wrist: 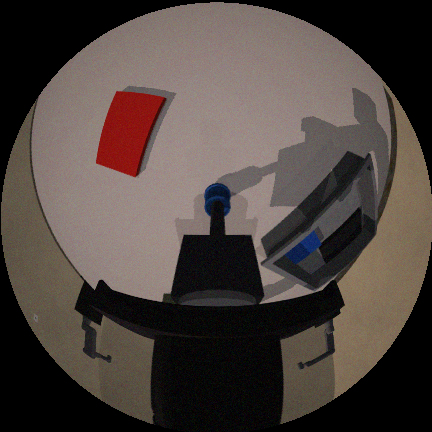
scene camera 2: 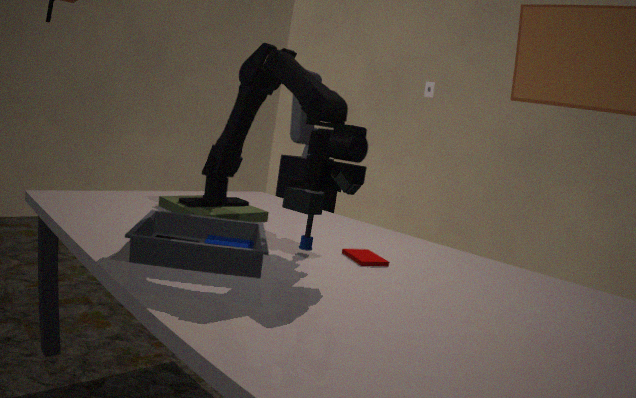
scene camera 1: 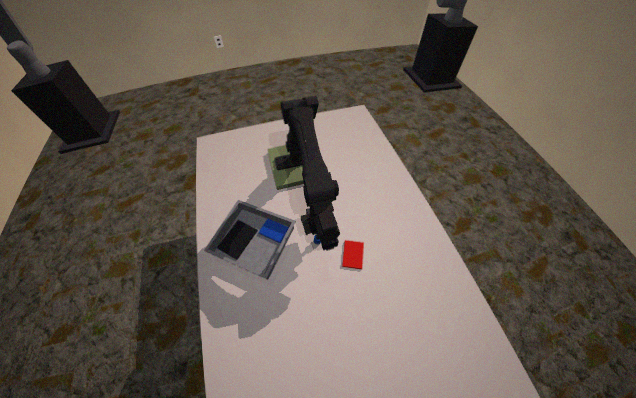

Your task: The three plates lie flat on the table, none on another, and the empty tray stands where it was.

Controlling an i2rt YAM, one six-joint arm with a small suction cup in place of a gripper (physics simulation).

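Places are measured from the arm's base along level axes (x ahead, y left, z up), in millimetres.
Where they show: hand at its tool point: [wrist: 216, 194] [scene camera 2: 305, 248] [scene camera 1: 317, 240]; arm's base at its link origin: [scene camera 2: 214, 203] [scene camera 1: 298, 160].
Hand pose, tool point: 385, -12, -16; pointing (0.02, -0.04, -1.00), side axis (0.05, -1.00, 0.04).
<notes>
Each offset is from my tool point to the centre of the thing, as dx, dy, dz. Level surfaces: height alone.
A red plate {+80, +109, -6} [scene camera 1: 353, 255] [scene camera 2: 365, 257] [wrist: 130, 132] lies flat on the table. The grey tray {-60, -226, +14} [scene camera 1: 256, 259] [scene camera 2: 195, 258] [wrist: 320, 200] stands upright on the table. Inside it are a black plate {-80, -283, -3} [scene camera 1: 238, 240] [wrist: 343, 235] and, beside it, a blue plate {-79, -143, -3} [scene camera 1: 274, 230] [scene camera 2: 228, 242] [wrist: 304, 247] near a wall. The black plate is mostly hidden by the tray's wall in scene camera 2. My blue suction cup [scene camera 1: 317, 240] [scene camera 2: 306, 243] [wrist: 217, 199] is off, with nothing on it. It hangs a little above the bare table, between the tray and the red plate.
The arm stands on a green base plate [scene camera 1: 287, 180] [scene camera 2: 250, 214] at the table's far end, behind the tray. The tray is near the left edge of the white table {dz -11} [scene camera 1: 400, 320] [scene camera 2: 425, 320]. Two dark pedestals [scene camera 1: 62, 102] [scene camera 1: 442, 50] stand on the floor beyond.
</notes>
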